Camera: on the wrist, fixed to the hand. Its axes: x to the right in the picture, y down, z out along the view.
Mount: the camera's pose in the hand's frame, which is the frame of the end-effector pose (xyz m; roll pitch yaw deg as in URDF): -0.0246 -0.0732 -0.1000 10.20 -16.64 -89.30
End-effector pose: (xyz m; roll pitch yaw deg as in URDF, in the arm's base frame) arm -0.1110 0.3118 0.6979 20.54 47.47 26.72
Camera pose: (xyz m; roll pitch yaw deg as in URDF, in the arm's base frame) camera -0.1894 0.2349 0.6354 -37.11 3.13 -65.70
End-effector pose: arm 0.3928 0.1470 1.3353 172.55 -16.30 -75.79
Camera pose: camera 0.4638 0.2153 1.4145 172.37 22.86 6.36
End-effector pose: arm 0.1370 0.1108 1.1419 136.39 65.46 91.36
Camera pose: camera 0.0148 0.1176 1.1734 -92.42 21.79 -120.94
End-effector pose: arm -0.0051 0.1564 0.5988 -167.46 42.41 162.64
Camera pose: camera -0.0757 0.1263 0.6992 -127.14 3.48 -105.09
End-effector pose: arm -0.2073 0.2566 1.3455 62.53 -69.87 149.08
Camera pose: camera -0.3177 0.2587 1.2842 86.13 13.66 103.33
